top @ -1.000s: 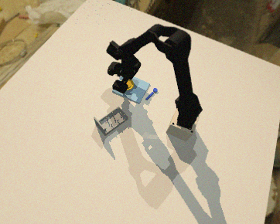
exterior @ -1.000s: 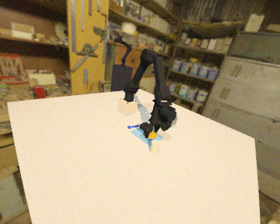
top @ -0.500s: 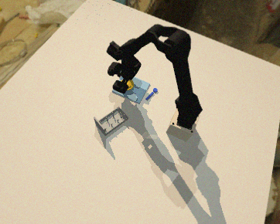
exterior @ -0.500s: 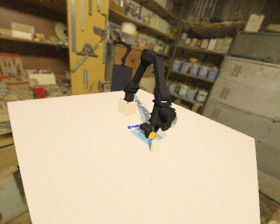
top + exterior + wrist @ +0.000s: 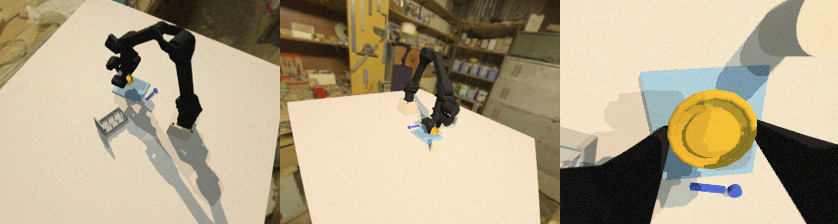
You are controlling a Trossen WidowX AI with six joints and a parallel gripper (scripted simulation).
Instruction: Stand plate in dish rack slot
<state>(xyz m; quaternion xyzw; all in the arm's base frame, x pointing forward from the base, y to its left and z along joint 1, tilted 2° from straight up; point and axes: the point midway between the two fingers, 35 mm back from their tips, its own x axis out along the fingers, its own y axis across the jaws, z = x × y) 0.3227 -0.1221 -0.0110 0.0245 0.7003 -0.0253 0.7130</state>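
Right now the light blue mat is 3 cm behind my gripper tip and 4 cm below it. Round my gripper tip: cream cup 7 cm ahead, 8 cm to the right, 2 cm below; yellow plate 1 cm above; blue spoon 14 cm behind, 1 cm to the right, 4 cm below.
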